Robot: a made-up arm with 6 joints.
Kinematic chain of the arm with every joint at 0, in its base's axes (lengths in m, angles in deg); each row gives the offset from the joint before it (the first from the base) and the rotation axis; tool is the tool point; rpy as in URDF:
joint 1: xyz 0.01 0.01 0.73 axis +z
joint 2: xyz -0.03 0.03 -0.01 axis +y
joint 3: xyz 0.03 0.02 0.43 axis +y
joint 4: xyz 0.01 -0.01 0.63 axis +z
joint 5: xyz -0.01 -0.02 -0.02 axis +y
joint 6: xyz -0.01 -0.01 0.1 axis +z
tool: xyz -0.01 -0.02 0 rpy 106.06 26.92 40.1
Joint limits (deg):
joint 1: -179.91..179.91
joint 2: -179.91..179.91
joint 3: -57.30..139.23
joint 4: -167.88..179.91
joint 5: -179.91..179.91
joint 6: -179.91..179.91
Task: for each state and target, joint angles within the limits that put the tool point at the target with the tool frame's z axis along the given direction. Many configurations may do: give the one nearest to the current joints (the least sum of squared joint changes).
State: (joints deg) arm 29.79 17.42 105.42 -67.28 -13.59 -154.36
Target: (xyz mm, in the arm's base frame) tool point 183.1 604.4 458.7 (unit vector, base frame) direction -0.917 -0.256 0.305
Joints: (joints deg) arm 64.58 35.89 113.59 -75.20 -26.96 -157.56
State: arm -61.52 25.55 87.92 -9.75 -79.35 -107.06
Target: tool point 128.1 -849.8 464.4 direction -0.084 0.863 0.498
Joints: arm -84.84 72.86 63.34 -5.67 -92.01 -123.96
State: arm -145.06 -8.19 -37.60 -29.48 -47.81 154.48
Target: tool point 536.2 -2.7 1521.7 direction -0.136 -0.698 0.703
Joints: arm -175.70 1.81 -48.55 -21.57 -75.54 121.65
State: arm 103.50 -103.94 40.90 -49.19 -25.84 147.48
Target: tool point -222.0 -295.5 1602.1 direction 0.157 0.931 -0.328
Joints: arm 65.70 -68.81 74.65 -70.33 -31.52 149.96
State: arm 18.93 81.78 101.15 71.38 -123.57 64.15
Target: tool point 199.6 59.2 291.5 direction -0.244 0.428 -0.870
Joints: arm 36.06 65.05 135.35 53.49 -94.65 93.82
